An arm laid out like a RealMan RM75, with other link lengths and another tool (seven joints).
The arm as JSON. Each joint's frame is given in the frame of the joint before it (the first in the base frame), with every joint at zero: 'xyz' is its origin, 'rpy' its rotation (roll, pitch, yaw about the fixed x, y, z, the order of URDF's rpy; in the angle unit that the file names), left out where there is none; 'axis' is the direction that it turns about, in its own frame. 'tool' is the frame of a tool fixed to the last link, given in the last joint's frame.
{
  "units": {
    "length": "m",
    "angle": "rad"
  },
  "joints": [
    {
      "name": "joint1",
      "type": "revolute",
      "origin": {
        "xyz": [
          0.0,
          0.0,
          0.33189
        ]
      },
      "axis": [
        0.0,
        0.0,
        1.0
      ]
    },
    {
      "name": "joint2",
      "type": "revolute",
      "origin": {
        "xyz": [
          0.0,
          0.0,
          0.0
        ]
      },
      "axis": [
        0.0,
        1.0,
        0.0
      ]
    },
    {
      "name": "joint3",
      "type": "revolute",
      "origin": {
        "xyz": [
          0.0,
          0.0,
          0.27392
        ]
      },
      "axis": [
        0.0,
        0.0,
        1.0
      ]
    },
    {
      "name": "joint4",
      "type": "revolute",
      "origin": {
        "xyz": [
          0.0,
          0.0,
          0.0
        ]
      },
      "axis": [
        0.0,
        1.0,
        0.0
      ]
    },
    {
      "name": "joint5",
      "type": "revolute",
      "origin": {
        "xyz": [
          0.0,
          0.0,
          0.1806
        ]
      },
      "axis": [
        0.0,
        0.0,
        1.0
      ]
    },
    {
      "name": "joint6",
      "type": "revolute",
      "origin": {
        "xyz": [
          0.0,
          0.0,
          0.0
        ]
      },
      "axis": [
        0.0,
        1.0,
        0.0
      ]
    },
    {
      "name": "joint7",
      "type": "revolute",
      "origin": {
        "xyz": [
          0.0,
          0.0,
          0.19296
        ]
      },
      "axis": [
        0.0,
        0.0,
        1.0
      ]
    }
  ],
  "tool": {
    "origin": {
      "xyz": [
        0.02,
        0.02,
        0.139
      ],
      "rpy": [
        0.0,
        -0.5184,
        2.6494
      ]
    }
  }
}
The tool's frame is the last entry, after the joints.
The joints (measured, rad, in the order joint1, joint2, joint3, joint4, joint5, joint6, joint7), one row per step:
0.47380 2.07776 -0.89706 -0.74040 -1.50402 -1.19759 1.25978
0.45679 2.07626 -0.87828 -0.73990 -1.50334 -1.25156 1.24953
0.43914 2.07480 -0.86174 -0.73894 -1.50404 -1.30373 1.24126
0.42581 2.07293 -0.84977 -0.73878 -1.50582 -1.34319 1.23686
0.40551 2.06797 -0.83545 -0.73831 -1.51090 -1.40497 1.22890
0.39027 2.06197 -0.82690 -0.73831 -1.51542 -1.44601 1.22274
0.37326 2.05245 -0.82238 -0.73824 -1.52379 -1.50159 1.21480
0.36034 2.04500 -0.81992 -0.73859 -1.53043 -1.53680 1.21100
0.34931 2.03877 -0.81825 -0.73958 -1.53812 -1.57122 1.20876
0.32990 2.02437 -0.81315 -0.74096 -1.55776 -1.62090 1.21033
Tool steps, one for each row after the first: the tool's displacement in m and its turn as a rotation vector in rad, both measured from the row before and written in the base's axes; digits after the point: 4 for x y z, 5 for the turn. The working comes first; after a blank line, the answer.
Tool pose at each row, in the base's axes (x y z in m, rotation vector in rad; the steps are taken from these numbers as rounded here):
0.1689 0.4762 -0.0165 0.19992 2.85725 1.22644
0.1668 0.4651 -0.0139 0.18077 2.88658 1.22097
0.1653 0.4534 -0.0119 -0.16152 -2.87881 -1.19704
0.1644 0.4443 -0.0103 -0.14680 -2.87099 -1.17702
0.1633 0.4292 -0.0086 -0.11623 -2.86420 -1.14327
0.1642 0.4187 -0.0070 -0.09466 -2.86286 -1.12325
0.1641 0.4032 -0.0067 -0.05426 -2.86681 -1.08676
0.1656 0.3928 -0.0063 -0.03192 -2.87179 -1.06269
0.1661 0.3823 -0.0065 -0.00896 -2.87673 -1.03518
0.1716 0.3662 -0.0063 0.01461 -2.89512 -0.99201

-0.0021 -0.0111 0.0026 -0.00920 0.01715 0.02156
-0.0015 -0.0117 0.0020 -0.01091 0.01618 0.01954
-0.0009 -0.0091 0.0016 -0.00906 0.01136 0.01454
-0.0011 -0.0151 0.0017 -0.01724 0.01209 0.02606
0.0009 -0.0105 0.0016 -0.01101 0.00384 0.01673
-0.0001 -0.0155 0.0003 -0.02189 0.00053 0.02906
0.0015 -0.0104 0.0004 -0.01521 -0.00128 0.01568
0.0005 -0.0105 -0.0002 -0.01732 -0.00063 0.01648
0.0055 -0.0161 0.0002 -0.02992 -0.00844 0.01468

